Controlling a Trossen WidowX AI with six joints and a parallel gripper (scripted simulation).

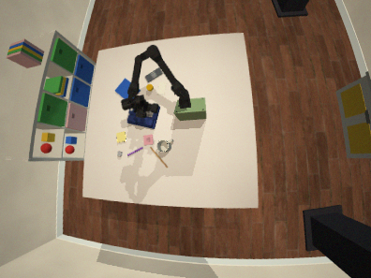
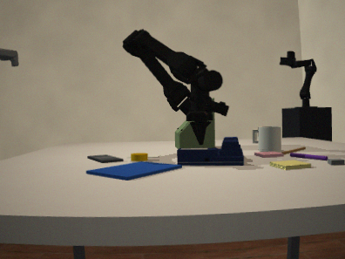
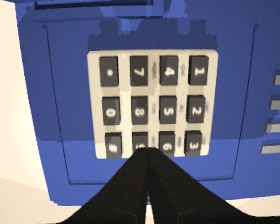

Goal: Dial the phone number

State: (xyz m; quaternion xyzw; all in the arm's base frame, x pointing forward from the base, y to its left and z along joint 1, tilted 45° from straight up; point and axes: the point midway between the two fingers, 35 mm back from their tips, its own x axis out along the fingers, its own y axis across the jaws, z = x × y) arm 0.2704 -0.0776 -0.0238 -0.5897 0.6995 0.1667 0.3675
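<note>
Right now the 8 key is 2 cm to the left of my hand and 5 cm below it. From my hand the other things lie so: yellow tape: 19 cm to the right, 7 cm below; dark blue desk phone: 6 cm ahead, 2 cm to the left, 5 cm below; handset: 7 cm ahead, 7 cm to the left, 3 cm below.
</note>
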